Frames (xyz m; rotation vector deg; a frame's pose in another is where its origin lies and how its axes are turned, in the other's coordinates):
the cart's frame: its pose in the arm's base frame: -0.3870 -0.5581 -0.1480 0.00 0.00 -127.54
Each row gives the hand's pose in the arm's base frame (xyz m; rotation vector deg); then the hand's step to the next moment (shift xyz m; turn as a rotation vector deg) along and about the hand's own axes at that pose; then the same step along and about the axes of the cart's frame.
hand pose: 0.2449 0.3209 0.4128 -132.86 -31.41 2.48
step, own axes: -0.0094 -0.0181 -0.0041 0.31 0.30 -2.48
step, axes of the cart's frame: 0.0049 -0.0146 0.0140 0.83 1.72 1.64
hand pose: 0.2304 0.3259 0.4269 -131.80 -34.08 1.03
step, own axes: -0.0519 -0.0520 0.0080 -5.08 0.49 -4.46
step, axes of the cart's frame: 0.0300 -0.0642 0.0209 6.43 0.53 2.07
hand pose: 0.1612 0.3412 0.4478 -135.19 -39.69 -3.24
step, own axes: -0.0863 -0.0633 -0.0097 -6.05 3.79 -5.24
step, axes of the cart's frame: 0.0681 -0.0789 0.0264 8.28 3.09 0.51
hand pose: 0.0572 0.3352 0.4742 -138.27 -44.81 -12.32
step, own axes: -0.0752 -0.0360 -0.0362 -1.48 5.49 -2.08
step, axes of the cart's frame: 0.0763 -0.0437 0.0230 3.14 4.97 -1.44
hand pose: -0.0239 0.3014 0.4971 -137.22 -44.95 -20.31
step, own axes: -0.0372 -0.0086 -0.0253 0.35 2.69 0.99
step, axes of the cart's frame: 0.0432 -0.0126 0.0086 -0.41 2.18 -1.85
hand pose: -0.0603 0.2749 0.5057 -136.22 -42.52 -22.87
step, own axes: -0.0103 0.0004 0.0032 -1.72 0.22 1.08
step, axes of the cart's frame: 0.0066 -0.0046 -0.0072 0.83 -0.79 -1.69
